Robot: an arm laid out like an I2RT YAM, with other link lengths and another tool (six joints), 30 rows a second.
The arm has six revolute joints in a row. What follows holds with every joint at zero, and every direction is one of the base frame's. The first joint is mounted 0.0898 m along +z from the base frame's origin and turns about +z. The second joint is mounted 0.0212 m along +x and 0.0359 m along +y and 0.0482 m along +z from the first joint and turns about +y. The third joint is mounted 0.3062 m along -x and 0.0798 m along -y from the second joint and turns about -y. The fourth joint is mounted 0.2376 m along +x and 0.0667 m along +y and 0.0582 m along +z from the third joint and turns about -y. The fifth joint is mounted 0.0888 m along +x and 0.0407 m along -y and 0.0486 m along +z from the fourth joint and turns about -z. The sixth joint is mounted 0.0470 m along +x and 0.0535 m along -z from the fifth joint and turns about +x. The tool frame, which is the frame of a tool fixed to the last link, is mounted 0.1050 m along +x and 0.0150 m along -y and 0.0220 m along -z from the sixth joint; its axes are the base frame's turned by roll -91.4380, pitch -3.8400 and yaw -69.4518 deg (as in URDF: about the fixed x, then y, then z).
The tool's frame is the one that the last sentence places.
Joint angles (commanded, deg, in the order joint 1, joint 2, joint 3, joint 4, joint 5, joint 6), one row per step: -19.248 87.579 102.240 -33.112 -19.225 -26.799; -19.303 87.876 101.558 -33.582 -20.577 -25.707; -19.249 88.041 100.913 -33.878 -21.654 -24.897; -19.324 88.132 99.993 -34.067 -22.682 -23.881; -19.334 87.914 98.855 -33.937 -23.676 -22.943; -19.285 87.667 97.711 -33.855 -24.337 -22.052; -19.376 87.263 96.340 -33.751 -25.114 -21.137; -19.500 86.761 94.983 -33.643 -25.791 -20.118; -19.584 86.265 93.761 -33.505 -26.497 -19.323; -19.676 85.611 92.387 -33.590 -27.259 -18.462; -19.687 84.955 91.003 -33.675 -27.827 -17.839; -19.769 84.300 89.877 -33.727 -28.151 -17.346
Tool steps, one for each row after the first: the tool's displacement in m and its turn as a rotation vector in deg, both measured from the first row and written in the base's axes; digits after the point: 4 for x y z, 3 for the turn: 0.0013 0.0031 -0.0094 1.936 1.252 0.885; 0.0022 0.0064 -0.0167 3.419 2.215 1.684; 0.0024 0.0088 -0.0251 5.131 3.287 2.219; 0.0015 0.0120 -0.0317 6.623 3.987 2.807; 0.0004 0.0148 -0.0383 7.973 4.751 3.141; -0.0019 0.0172 -0.0453 9.412 5.550 3.420; -0.0049 0.0194 -0.0516 10.880 6.260 3.530; -0.0077 0.0218 -0.0567 12.092 6.812 3.785; -0.0118 0.0248 -0.0626 13.471 7.573 4.034; -0.0158 0.0279 -0.0685 14.561 8.347 4.255; -0.0198 0.0297 -0.0725 15.340 8.847 4.245
